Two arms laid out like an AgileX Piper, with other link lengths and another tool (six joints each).
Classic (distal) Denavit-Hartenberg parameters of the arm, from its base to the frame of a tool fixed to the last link. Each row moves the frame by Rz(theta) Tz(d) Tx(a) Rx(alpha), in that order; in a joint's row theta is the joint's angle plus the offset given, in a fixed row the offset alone. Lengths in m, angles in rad.
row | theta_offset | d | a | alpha
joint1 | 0 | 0.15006 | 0 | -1.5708
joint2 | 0.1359 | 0 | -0.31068 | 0
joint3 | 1.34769 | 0 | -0.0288 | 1.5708
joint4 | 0 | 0.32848 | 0 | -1.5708
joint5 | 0 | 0 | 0 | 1.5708
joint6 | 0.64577 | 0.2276 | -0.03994 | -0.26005
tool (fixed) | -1.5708 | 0.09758 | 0 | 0
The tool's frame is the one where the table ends.
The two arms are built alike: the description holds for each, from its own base.
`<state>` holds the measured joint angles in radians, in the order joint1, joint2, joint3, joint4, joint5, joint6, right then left.
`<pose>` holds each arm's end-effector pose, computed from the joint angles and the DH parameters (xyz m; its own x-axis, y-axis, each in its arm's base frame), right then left.
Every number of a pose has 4 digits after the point.
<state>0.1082 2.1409 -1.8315 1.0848 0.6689 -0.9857 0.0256 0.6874 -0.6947 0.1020 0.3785 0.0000</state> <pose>0.7581 0.2568 0.2339 0.2773 -0.4809 -0.8317 -0.7610 0.4185 -0.4957 0.4350 0.0148 0.3925 0.1089 -0.7005 -0.7053 -0.2471 0.6681 -0.7018</pose>
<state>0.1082 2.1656 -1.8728 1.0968 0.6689 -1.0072 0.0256 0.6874 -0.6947 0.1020 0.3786 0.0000</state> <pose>0.7661 0.2591 0.2409 0.3044 -0.4792 -0.8232 -0.7494 0.4130 -0.5175 0.4350 0.0148 0.3925 0.1089 -0.7005 -0.7053 -0.2472 0.6681 -0.7018</pose>
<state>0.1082 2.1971 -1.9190 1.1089 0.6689 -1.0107 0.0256 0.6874 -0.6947 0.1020 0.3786 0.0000</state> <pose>0.7755 0.2609 0.2450 0.3167 -0.4703 -0.8237 -0.7410 0.4194 -0.5244 0.4350 0.0148 0.3925 0.1089 -0.7005 -0.7053 -0.2472 0.6681 -0.7018</pose>
